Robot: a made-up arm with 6 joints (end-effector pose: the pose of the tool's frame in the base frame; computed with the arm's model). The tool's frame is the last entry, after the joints.
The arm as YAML. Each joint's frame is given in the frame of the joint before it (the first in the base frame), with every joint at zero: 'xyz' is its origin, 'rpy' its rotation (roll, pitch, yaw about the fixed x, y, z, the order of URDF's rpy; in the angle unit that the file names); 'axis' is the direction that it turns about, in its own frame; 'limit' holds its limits. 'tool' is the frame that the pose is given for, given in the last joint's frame.
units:
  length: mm
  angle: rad
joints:
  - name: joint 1
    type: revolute
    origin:
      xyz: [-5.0, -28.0, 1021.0]
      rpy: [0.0, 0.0, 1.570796]
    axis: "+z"
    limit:
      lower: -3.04
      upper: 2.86
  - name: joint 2
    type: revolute
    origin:
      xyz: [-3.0, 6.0, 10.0]
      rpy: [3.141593, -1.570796, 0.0]
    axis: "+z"
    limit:
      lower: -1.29
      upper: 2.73
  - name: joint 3
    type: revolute
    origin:
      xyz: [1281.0, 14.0, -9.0]
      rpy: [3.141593, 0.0, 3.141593]
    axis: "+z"
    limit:
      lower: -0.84
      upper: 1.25
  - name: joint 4
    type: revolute
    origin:
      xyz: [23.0, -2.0, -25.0]
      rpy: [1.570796, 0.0, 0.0]
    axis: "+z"
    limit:
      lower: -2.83
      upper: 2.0
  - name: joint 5
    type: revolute
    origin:
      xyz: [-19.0, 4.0, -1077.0]
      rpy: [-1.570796, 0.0, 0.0]
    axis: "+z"
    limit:
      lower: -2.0
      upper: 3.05
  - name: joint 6
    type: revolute
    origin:
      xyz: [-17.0, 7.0, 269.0]
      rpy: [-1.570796, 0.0, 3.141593]
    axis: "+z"
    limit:
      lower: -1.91
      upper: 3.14
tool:
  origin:
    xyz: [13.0, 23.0, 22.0]
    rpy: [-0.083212, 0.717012, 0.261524]
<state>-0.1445 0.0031 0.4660 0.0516 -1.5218 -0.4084</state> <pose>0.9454 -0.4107 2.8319 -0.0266 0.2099 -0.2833</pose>
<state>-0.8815 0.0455 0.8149 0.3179 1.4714 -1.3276</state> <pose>0.2830 -0.7712 3.0795 -0.3115 -2.4622 0.8009</pose>
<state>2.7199 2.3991 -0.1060 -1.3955 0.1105 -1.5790</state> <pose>0.1922 -0.0145 -0.3126 -0.3615 -0.1605 -0.0520</pose>
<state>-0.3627 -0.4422 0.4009 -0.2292 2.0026 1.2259</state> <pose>0.1305 -0.3304 2.9524 1.1669 1.6190 1.7051</pose>
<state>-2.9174 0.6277 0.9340 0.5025 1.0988 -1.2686</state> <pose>-1.7107 -0.1923 2.4972 -1.9712 -0.9704 -1.2236</pose>
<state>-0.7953 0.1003 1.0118 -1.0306 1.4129 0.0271</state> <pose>0.5788 -0.7991 2.9866 0.2041 2.6536 1.2327</pose>
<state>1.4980 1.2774 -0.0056 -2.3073 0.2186 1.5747</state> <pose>-0.0895 1.2941 0.3070 -0.4007 0.3970 0.9725</pose>
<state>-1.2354 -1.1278 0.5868 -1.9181 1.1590 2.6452</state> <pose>-0.2391 0.9710 2.6977 -1.4704 -0.9312 -2.1682</pose>
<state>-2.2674 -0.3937 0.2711 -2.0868 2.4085 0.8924</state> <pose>-0.2339 -0.5081 2.6969 0.2352 0.2582 1.4085</pose>
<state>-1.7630 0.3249 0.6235 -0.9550 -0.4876 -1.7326</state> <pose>-0.4931 -1.4754 2.3429 1.6837 -1.9308 -1.6502</pose>
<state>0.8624 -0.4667 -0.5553 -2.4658 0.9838 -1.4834</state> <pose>0.1163 0.4459 1.8674 -2.1086 -0.1568 2.2185</pose>
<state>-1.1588 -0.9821 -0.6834 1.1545 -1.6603 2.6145</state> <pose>-0.1163 0.0487 2.3106 -0.1802 1.7258 1.5403</pose>
